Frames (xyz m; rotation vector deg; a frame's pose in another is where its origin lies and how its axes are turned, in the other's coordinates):
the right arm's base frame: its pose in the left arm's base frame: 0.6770 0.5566 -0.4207 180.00 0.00 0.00
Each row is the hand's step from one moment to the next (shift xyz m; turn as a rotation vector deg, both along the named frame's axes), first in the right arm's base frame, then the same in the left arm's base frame.
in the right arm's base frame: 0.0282 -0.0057 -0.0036 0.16 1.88 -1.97
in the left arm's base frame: 0.0282 0.0057 0.0036 0.16 -1.88 1.97
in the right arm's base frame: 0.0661 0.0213 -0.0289 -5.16 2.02 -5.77
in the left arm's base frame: 0.0661 -0.0213 0.0289 -5.16 -2.02 5.77
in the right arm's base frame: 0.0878 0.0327 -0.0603 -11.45 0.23 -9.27
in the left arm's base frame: 0.0878 -0.0327 0.0603 -11.45 -0.23 9.27
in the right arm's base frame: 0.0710 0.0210 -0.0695 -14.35 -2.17 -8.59
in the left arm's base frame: 0.0710 -0.0210 0.0695 -14.35 2.17 8.59
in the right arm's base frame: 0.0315 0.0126 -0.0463 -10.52 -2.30 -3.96
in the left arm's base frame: 0.0315 -0.0126 0.0463 -10.52 2.30 3.96
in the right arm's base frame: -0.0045 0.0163 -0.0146 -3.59 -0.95 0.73
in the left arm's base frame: -0.0045 -0.0163 0.0146 -3.59 0.95 -0.73
